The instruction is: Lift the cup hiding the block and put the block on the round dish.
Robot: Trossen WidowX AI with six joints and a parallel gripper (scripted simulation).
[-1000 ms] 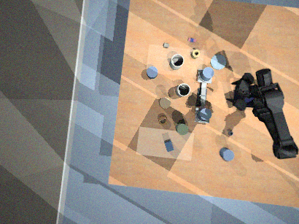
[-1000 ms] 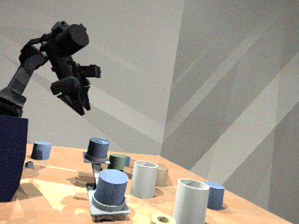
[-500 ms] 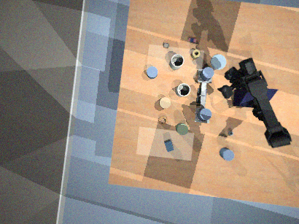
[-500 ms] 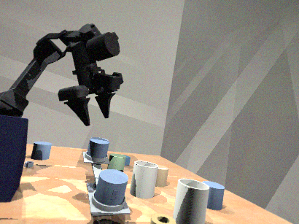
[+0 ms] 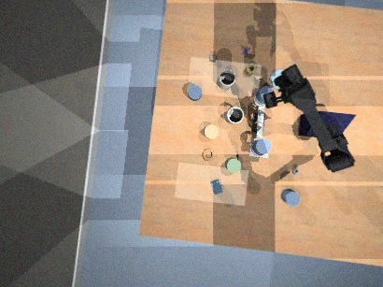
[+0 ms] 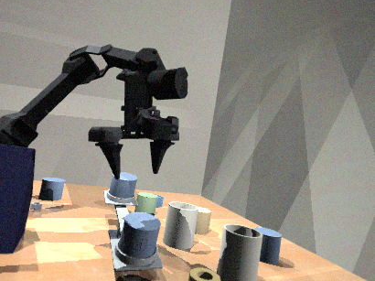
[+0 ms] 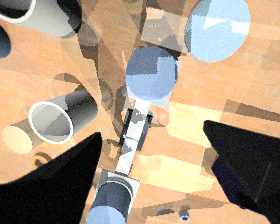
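Right now my gripper tip is 2 cm short of the grey block, 3 cm to the left of it and 13 cm above it. The rest, counted from my gripper tip: blue block: 19 cm ahead, 46 cm to the left, 15 cm below; pale blue round dish: 6 cm behind, 14 cm to the right, 17 cm below.
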